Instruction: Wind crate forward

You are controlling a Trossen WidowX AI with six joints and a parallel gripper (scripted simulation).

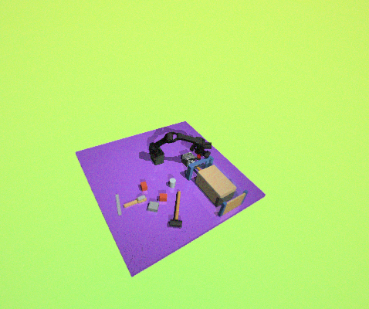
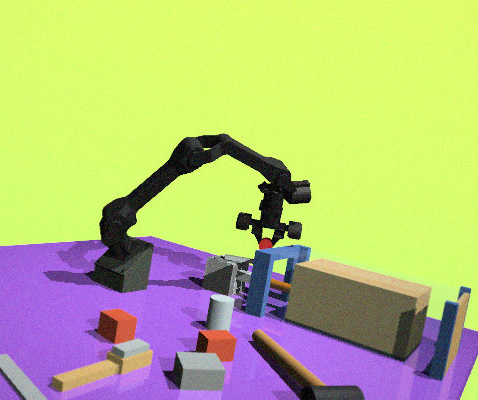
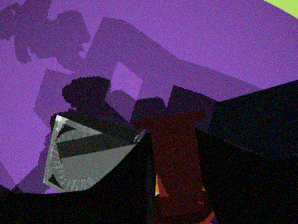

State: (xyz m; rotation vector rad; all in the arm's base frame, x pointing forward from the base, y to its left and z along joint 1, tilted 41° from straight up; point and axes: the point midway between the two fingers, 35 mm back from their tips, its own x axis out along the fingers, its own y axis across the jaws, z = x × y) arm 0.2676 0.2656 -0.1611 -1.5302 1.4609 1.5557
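Now: the winch handle 20 mm behind my gripper tip, 30 mm to the right of it and 30 mm below it. From my gripper tip the other things lie so: red knob 10 mm ahead, 10 mm to the right; grey winch 90 mm behind, 80 mm to the right, 100 mm below; grey block 220 mm ahead, 610 mm to the right, 110 mm below.
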